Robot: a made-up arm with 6 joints.
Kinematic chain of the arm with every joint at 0, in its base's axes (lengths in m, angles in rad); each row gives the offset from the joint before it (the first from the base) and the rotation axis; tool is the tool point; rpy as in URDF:
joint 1: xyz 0 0 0.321 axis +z
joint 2: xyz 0 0 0 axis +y
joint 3: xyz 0.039 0 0.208 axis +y
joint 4: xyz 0.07 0 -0.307 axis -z
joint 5: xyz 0 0 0 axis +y
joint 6: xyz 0.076 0 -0.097 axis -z
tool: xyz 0 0 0 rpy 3.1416 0 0
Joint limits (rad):
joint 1: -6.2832..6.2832
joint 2: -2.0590..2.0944
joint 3: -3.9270..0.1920
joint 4: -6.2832..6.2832
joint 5: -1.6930..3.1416
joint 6: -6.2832..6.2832
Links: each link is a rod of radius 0.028 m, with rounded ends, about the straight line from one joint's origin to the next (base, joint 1, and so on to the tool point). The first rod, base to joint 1, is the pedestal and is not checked.
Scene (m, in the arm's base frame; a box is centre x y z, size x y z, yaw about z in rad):
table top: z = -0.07
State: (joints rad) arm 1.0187 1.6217 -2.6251 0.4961 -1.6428 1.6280
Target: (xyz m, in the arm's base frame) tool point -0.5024 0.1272 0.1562
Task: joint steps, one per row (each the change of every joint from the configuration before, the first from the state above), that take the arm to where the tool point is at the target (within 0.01 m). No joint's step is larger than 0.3 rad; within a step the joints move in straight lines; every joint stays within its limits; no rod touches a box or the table.
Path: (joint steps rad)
1: 0.2697 0.0208 0.0215 -0.0627 0.0671 0.0000
2: 0.2697 0.0207 0.0215 -0.0628 0.0671 0.0000
3: 0.2697 0.0208 0.0215 -0.0627 0.0671 0.0000
4: 0.2697 0.0208 0.0215 -0.0628 0.0671 0.0000
5: 0.2697 0.0207 0.0215 -0.0627 0.0672 0.0000
6: 0.2698 0.0208 0.0215 -0.0628 0.0671 0.0000
7: 0.2697 0.0207 0.0215 -0.0627 0.0671 0.0000

